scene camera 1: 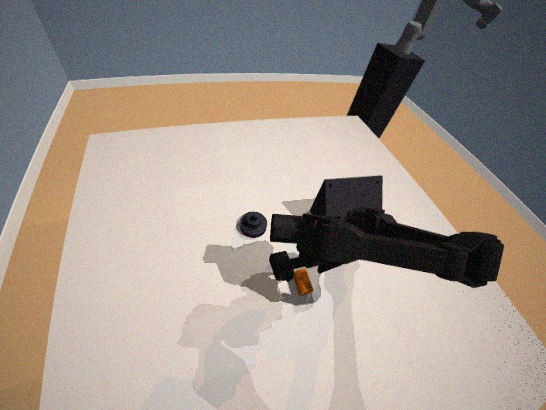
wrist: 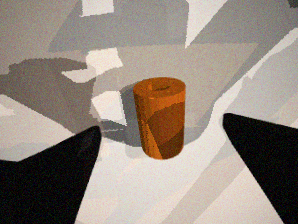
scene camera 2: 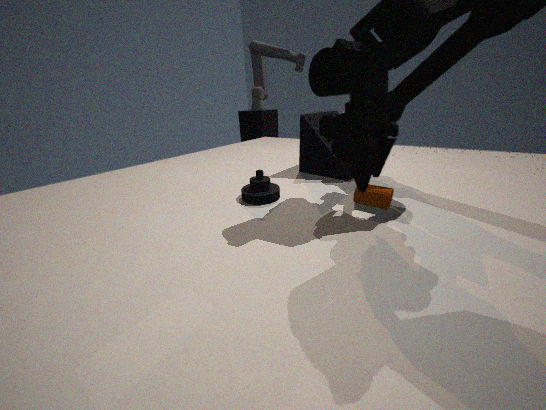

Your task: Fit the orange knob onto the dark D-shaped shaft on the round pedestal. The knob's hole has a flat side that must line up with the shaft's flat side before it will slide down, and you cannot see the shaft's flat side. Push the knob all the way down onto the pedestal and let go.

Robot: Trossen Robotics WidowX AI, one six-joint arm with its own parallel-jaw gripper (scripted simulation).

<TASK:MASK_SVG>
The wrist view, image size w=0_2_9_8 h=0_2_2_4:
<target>gripper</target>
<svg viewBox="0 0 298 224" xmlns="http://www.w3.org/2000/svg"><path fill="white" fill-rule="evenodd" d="M100 127L93 126L57 143L56 146L49 147L36 155L33 154L18 162L0 159L0 224L74 224L102 142ZM224 113L222 119L224 131L228 135L232 146L239 153L250 173L254 176L254 179L258 182L270 203L272 203L284 224L298 224L298 129L233 113Z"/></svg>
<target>orange knob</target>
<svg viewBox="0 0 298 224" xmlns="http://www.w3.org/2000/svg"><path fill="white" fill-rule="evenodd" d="M146 79L138 82L133 87L142 149L150 158L169 160L178 156L184 148L186 84L182 80L172 77Z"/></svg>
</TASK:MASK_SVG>
